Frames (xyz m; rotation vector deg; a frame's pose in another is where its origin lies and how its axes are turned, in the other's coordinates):
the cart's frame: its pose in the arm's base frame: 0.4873 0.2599 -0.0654 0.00 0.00 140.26
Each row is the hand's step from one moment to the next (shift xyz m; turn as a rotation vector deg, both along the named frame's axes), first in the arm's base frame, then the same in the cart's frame.
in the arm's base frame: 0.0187 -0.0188 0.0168 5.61 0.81 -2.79
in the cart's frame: -0.0264 0.0025 0.0168 -3.80 -4.21 -2.79
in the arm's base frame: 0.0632 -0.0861 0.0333 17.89 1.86 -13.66
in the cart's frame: -0.1036 0.0258 0.0333 -12.57 -12.87 -13.66
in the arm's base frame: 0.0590 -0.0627 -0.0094 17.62 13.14 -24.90
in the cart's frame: -0.0855 0.0105 -0.0094 -5.15 -21.37 -24.90
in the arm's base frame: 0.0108 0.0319 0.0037 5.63 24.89 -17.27
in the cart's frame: 0.0121 -0.0314 0.0037 11.58 -22.74 -17.27
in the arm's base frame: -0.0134 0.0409 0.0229 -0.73 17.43 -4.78
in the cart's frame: 0.0365 -0.0229 0.0229 11.70 -12.94 -4.78
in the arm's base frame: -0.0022 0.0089 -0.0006 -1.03 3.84 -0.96
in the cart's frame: 0.0074 -0.0054 -0.0006 3.25 -2.29 -0.96
